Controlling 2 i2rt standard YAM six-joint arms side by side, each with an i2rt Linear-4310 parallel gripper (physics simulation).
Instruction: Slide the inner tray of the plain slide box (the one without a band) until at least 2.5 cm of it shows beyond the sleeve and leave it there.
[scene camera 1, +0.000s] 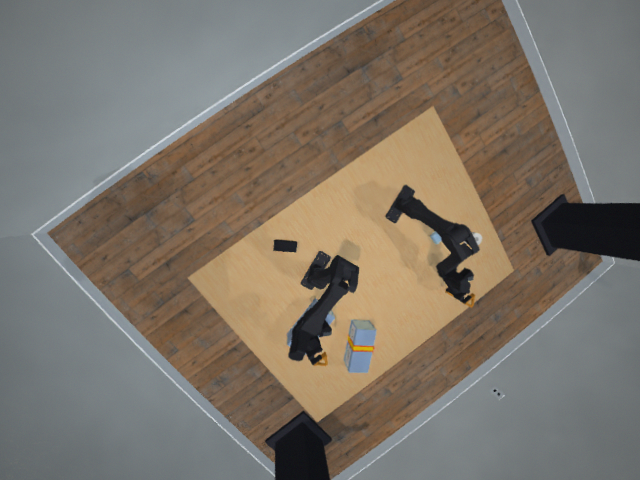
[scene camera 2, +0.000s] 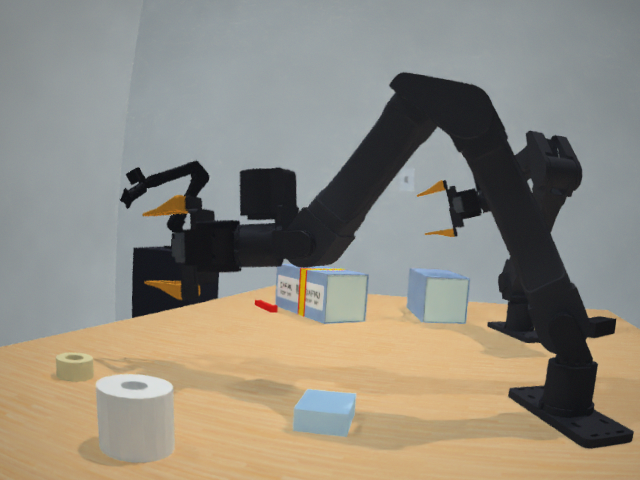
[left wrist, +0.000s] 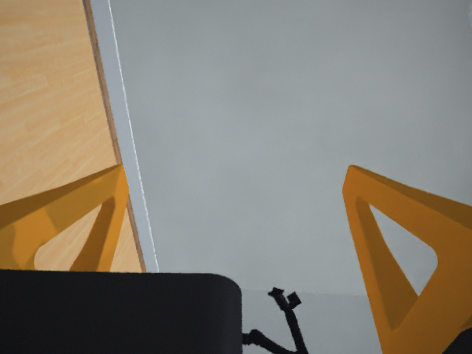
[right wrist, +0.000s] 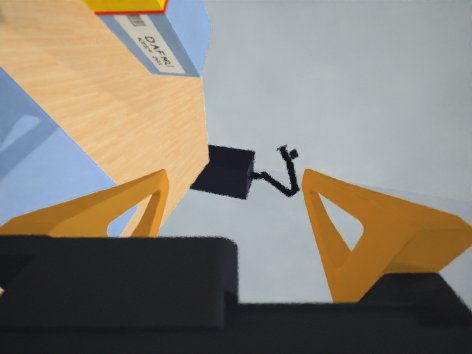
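Pixels of known places: left gripper, between the fingertips: (scene camera 1: 465, 302) (scene camera 2: 145, 248) (left wrist: 235, 177); right gripper, between the fingertips: (scene camera 1: 322, 356) (scene camera 2: 421, 214) (right wrist: 235, 176); left arm's base, origin of its link: (scene camera 1: 399, 204) (scene camera 2: 564, 416); right arm's base, origin of its link: (scene camera 1: 315, 270) (scene camera 2: 518, 333).
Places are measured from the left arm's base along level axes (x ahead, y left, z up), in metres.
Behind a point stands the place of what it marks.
Observation:
The plain slide box (scene camera 1: 330, 318) @(x -0.038, y -0.675, z 0.106 m) (scene camera 2: 416, 290) @(x -0.030, y -0.769, z 0.062 m) (right wrist: 55, 165) @(x -0.057, y -0.791, z 0.107 m) is blue and lies on the table; the right arm partly covers it in scene camera 1. Its pale end face (scene camera 2: 445, 300) @(x -0.069, y -0.658, z 0.053 m) looks about flush with the sleeve; the far end is hidden. The banded slide box (scene camera 1: 357, 360) @(x 0.215, y -0.806, z 0.107 m) (scene camera 2: 345, 298) @(x 0.168, y -0.641, z 0.054 m) (right wrist: 185, 35) @(x 0.199, y -0.811, z 0.107 m) lies apart from it, with a yellow-and-red band and white labels. My right gripper (scene camera 1: 324, 360) @(x -0.038, y -0.795, z 0.248 m) (scene camera 2: 421, 214) @(x -0.038, y -0.795, z 0.248 m) (right wrist: 235, 176) @(x -0.038, y -0.795, z 0.248 m) is open and empty, raised above the table near the plain box. My left gripper (scene camera 1: 470, 299) @(x 0.529, y -0.259, z 0.161 m) (scene camera 2: 144, 248) @(x 0.529, y -0.259, z 0.161 m) (left wrist: 235, 177) @(x 0.529, y -0.259, z 0.161 m) is open and empty, far from both boxes.
A light blue block (scene camera 1: 435, 237) @(x 0.269, y -0.041, z 0.025 m) (scene camera 2: 324, 412) @(x 0.293, y 0.014, z 0.025 m) and a white roll (scene camera 1: 477, 238) @(x 0.478, y 0.082, z 0.054 m) (scene camera 2: 135, 417) @(x 0.463, y 0.107, z 0.043 m) are near the left arm. A small yellowish roll (scene camera 2: 74, 367) @(x 0.588, y -0.098, z 0.019 m) and a red bar (scene camera 2: 265, 305) @(x 0.335, y -0.776, z 0.010 m) lie on the table. A black block (scene camera 1: 284, 245) @(x -0.406, y -0.488, z 0.034 m) lies behind the right arm's base.

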